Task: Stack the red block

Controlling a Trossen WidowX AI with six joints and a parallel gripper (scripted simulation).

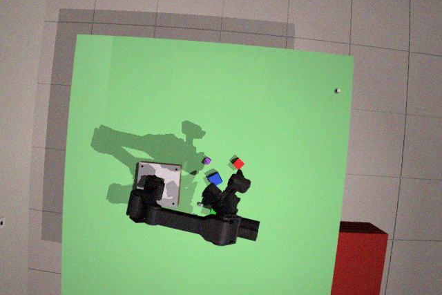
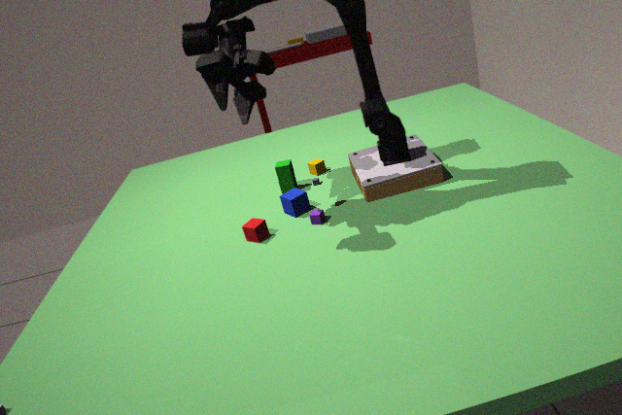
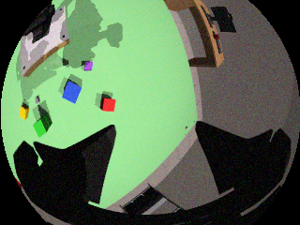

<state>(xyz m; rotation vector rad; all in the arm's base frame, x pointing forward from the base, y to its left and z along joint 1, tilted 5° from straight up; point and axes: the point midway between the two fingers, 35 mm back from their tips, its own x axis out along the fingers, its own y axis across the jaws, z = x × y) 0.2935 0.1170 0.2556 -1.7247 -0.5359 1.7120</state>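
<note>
Right now the red block is 20 mm ahead of my gripper tip, 20 mm to the left of it and 250 mm below it. Also, from my gripper tip: blue block: 50 mm behind, 70 mm to the right, 240 mm below; then tiny grey block: 90 mm behind, 200 mm to the right, 260 mm below; then small purple block: 110 mm behind, 250 mm below.
</note>
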